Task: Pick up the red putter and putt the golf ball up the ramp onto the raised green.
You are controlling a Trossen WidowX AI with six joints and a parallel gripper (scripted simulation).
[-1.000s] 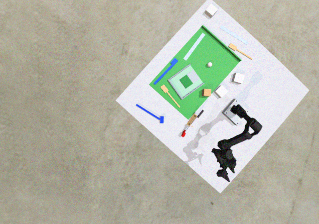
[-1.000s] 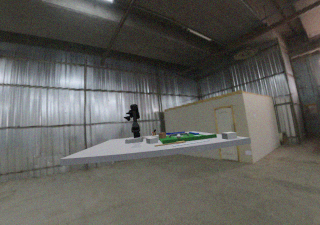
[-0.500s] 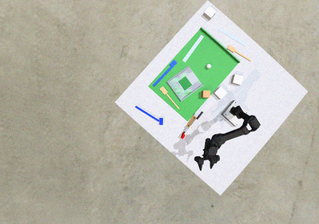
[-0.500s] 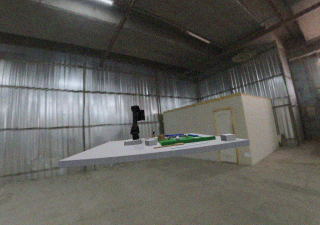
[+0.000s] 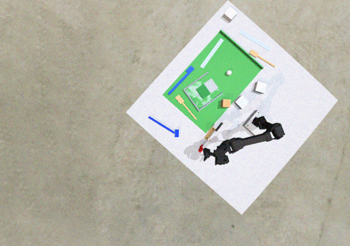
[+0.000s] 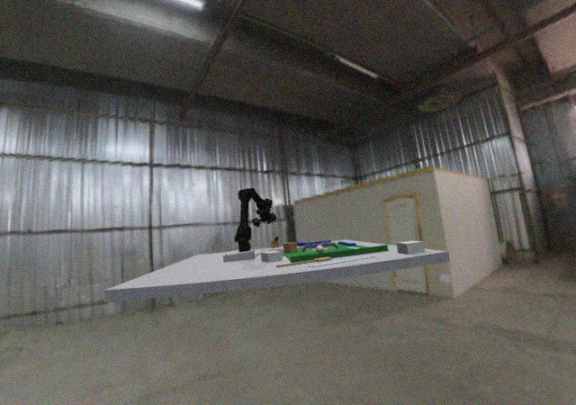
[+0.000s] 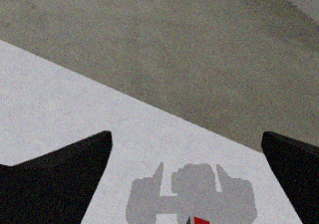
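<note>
The tan cube is 12 cm ahead of my gripper tip, 45 cm to the right of it and 16 cm below it. Round my gripper tip: white golf ball (24 cm ahead, 67 cm to the right, 17 cm below); green mat (30 cm ahead, 55 cm to the right, 20 cm below).
</note>
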